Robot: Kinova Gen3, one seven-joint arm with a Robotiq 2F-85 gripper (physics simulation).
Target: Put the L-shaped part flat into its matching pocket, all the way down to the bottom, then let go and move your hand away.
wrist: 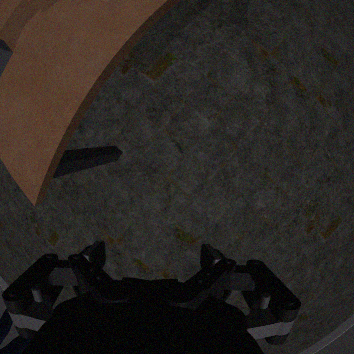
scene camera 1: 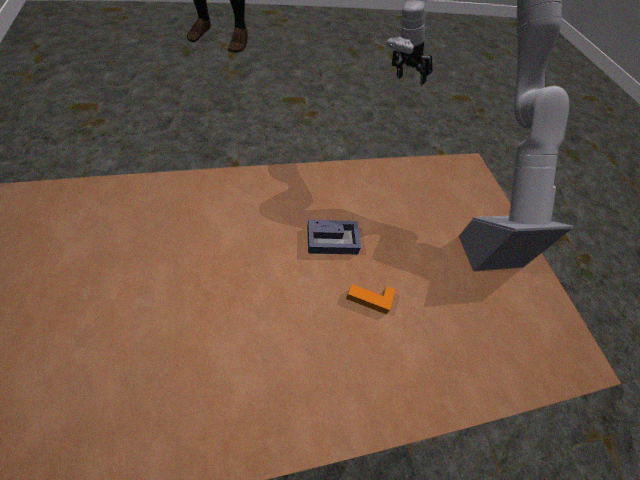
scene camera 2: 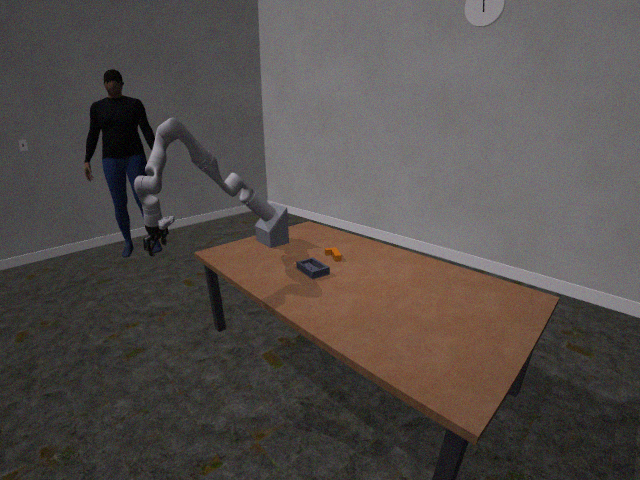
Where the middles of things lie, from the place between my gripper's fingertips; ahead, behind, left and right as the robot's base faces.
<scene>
Now: hand 56 cm to the right of the pocket block (scene camera 1: 324, 236), 40 cm short of it and 13 cm above it. The rest, counted from my hand: orange L-shaped part (scene camera 1: 382, 303) 75 cm to the left, 34 cm ahead, 13 cm below.
</scene>
